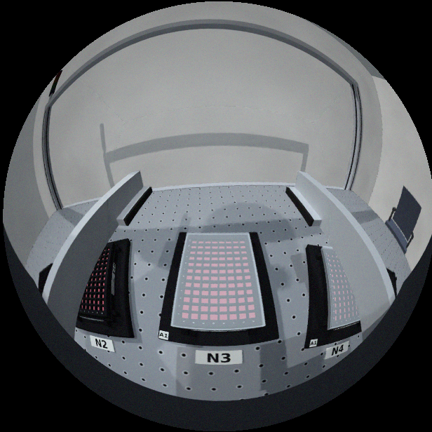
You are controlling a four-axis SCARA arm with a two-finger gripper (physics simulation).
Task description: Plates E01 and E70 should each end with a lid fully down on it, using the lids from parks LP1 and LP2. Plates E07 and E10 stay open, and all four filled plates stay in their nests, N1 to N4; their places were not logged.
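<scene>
My gripper (218,176) is open and empty, its two fingers standing wide apart above and beyond nest N3 (269,320). In N3 a plate with pink wells (217,285) carries a clear lid (218,326), which looks level and flat on it. In nest N4 (315,300), at the right, another lidded plate (340,290) shows paler wells; the right finger hides part of it. In nest N2 (123,300), at the left, a dark plate with brighter red wells (96,287) has no lid; the left finger hides part of it. The plate codes cannot be read. Parks LP1 and LP2 do not show.
Name tags N2 (102,344), N3 (218,357) and N4 (337,349) lie at the near side of the nests on the perforated deck (187,385). A dark chair (405,215) stands beyond the deck at the far right. A pale wall (210,85) rises behind.
</scene>
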